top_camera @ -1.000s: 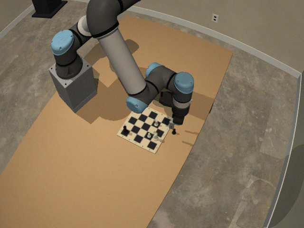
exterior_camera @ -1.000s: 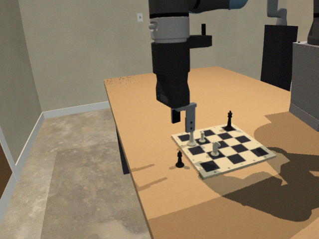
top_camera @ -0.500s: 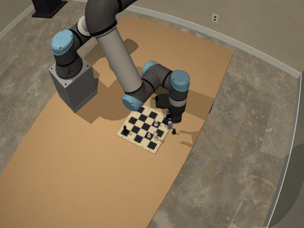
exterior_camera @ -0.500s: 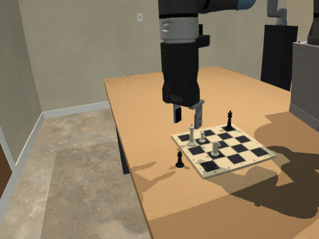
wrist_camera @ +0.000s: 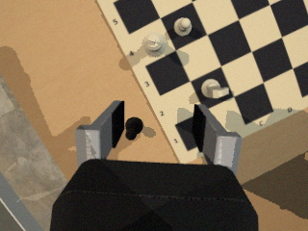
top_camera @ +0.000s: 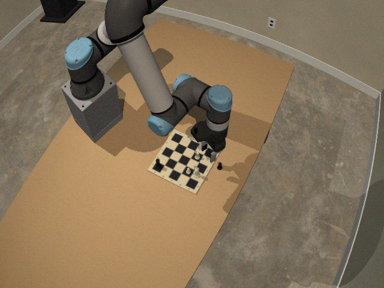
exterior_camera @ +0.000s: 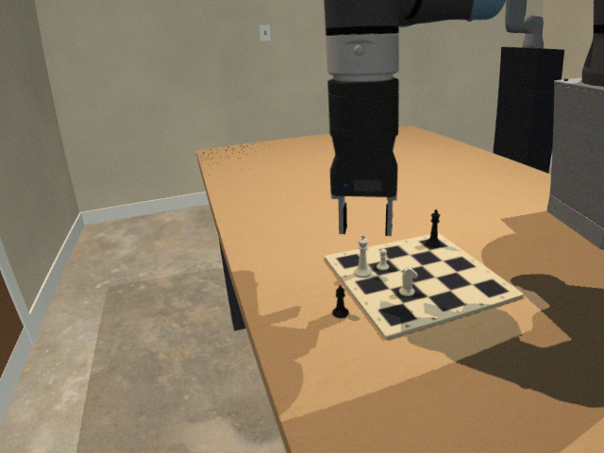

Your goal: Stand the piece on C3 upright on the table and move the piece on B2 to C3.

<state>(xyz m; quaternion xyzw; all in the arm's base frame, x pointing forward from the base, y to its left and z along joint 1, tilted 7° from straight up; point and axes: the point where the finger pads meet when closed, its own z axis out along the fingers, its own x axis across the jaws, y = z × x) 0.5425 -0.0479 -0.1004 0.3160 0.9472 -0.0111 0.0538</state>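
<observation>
Now: hand 5 cm past the white knight, 3 cm to the right of it and 10 cm above it. Also, from my hand: black pawn: 5 cm ahead, 1 cm to the left, 10 cm below; then white pawn: 6 cm behind, 5 cm to the right, 10 cm below; then white king: 3 cm behind, 5 cm to the right, 8 cm below.
</observation>
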